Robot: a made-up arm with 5 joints.
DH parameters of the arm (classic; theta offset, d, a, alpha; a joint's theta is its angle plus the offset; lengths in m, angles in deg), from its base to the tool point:
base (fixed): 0 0 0.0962 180
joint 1: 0 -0.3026 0.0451 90
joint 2: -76.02 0 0.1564 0
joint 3: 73.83 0 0.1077 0
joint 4: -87.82 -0.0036 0 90
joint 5: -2.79 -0.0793 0 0
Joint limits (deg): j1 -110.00..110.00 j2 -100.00..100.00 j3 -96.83..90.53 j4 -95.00..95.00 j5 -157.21..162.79
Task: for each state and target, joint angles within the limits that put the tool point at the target. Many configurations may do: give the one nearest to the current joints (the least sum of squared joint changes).
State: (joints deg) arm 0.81 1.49 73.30 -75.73 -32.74
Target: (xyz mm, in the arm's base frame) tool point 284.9 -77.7 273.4
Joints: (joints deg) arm 21.37 26.69 71.39 -67.19 -32.74
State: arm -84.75 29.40 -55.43 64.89 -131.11
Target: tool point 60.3 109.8 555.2
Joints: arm -109.89 -21.93 -58.83 87.42 -131.11
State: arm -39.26 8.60 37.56 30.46 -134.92
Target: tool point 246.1 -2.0 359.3
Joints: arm -0.61 -27.68 43.39 46.41 -134.92
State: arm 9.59 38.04 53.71 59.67 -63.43
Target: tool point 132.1 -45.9 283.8
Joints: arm 48.43 40.15 70.91 62.77 -63.43
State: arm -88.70 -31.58 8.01 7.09 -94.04
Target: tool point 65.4 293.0 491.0
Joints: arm -96.70 12.11 -23.69 -4.75 -94.04
